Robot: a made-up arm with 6 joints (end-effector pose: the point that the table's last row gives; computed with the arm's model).
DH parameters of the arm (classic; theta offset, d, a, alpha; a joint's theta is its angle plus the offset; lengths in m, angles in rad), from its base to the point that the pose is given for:
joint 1: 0 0.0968 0 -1.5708
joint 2: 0.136 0 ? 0
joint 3: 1.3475 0 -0.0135 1.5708
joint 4: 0 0.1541 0 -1.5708
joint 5: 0 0 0.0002 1.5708
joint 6: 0 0.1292 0 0
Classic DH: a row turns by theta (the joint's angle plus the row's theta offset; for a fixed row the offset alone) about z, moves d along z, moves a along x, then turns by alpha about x.
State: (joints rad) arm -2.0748 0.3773 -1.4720 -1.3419 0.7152 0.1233
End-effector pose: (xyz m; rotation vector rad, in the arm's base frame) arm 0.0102 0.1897 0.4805 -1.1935 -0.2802 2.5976
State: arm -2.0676 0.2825 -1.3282 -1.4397 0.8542 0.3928
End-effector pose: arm 0.0029 0.2082 0.4402 -1.4145 -0.0682 2.6298
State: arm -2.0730 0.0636 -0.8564 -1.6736 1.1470 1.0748
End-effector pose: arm -0.0096 0.2261 0.3345 1.6599 -0.5292 -2.5886
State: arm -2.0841 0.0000 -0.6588 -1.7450 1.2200 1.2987
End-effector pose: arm -0.0124 0.2215 0.2991 1.6311 -0.6670 -2.5468
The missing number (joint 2, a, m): -0.3119
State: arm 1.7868 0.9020 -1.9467 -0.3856 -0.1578 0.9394
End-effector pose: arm 0.0071 -0.0679 0.6342 -0.2754 0.2609 2.3322
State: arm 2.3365 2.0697 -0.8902 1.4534 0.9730 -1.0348
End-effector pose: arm -0.2777 0.1356 0.1472 1.9537 -1.0327 -0.6037
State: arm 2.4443 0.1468 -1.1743 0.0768 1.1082 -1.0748
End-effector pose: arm 0.0824 -0.0806 0.3289 -1.6486 -0.3449 1.1395
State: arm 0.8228 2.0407 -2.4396 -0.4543 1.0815 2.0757
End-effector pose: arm 0.3149 0.2658 0.3747 1.3530 1.8711 1.1426
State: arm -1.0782 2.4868 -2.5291 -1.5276 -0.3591 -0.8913
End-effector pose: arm 0.2960 -0.4559 0.3023 1.5701 -1.3092 2.3438
